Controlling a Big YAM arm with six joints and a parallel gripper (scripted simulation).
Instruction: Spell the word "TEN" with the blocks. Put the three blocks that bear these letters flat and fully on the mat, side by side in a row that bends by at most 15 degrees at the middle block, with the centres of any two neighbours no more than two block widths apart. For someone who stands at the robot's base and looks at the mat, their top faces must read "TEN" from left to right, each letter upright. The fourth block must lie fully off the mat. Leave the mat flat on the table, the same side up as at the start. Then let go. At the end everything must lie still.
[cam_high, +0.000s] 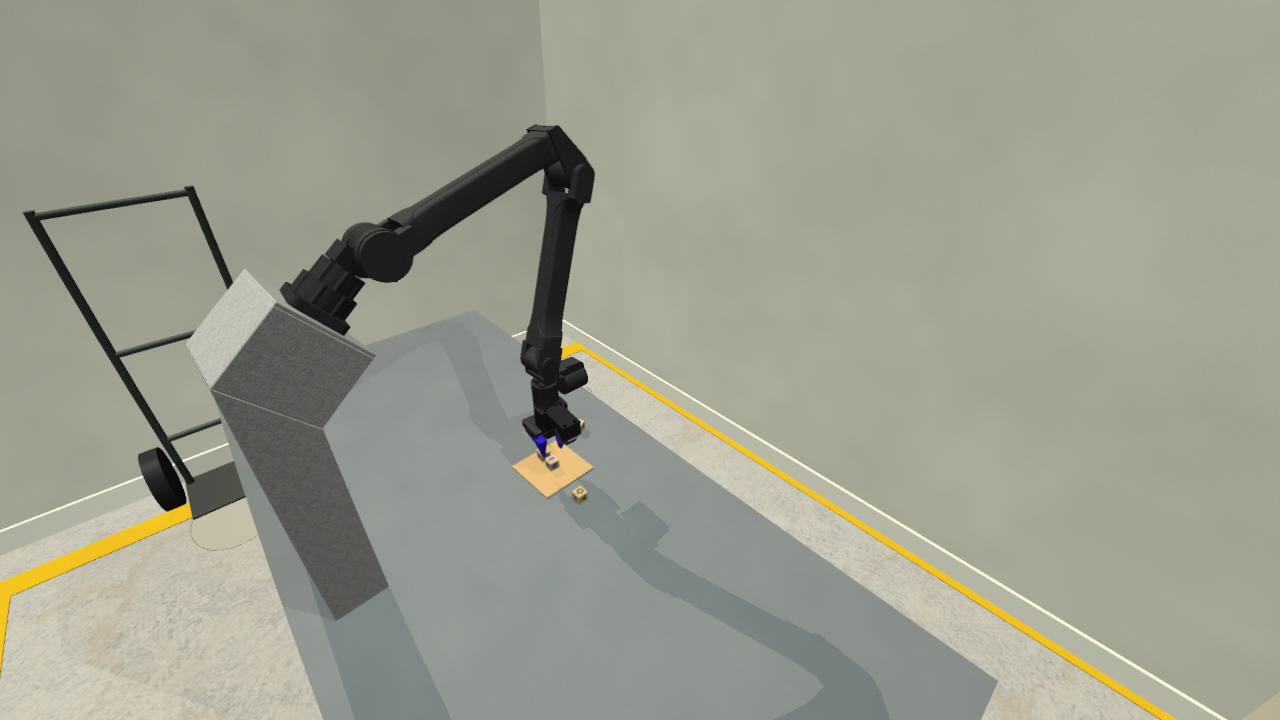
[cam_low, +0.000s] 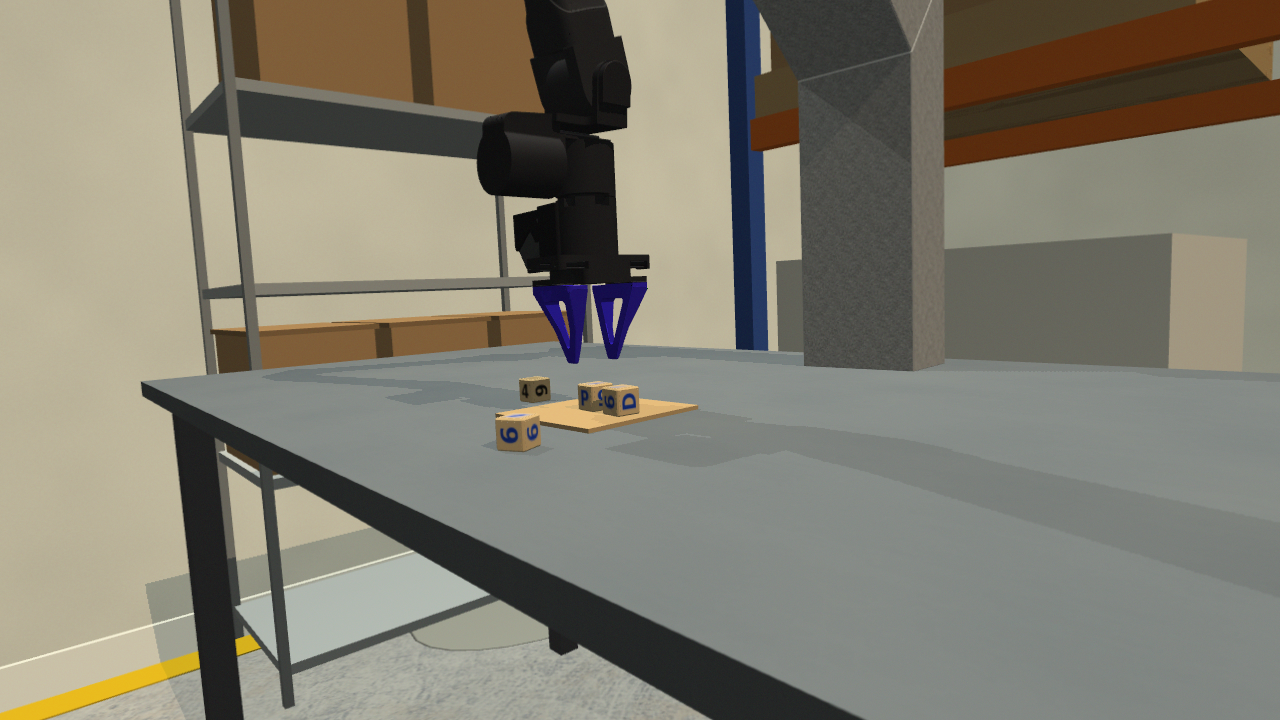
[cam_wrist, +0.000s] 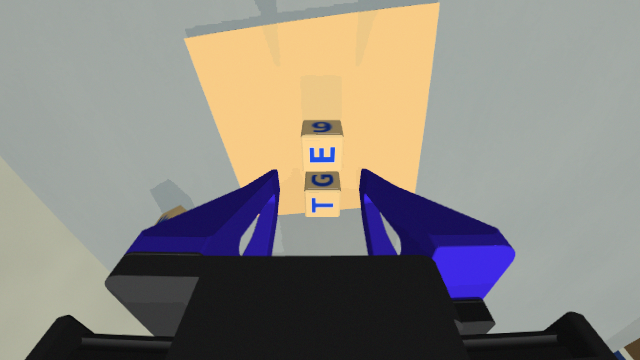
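Now: hand 6 cm above the tan mat.
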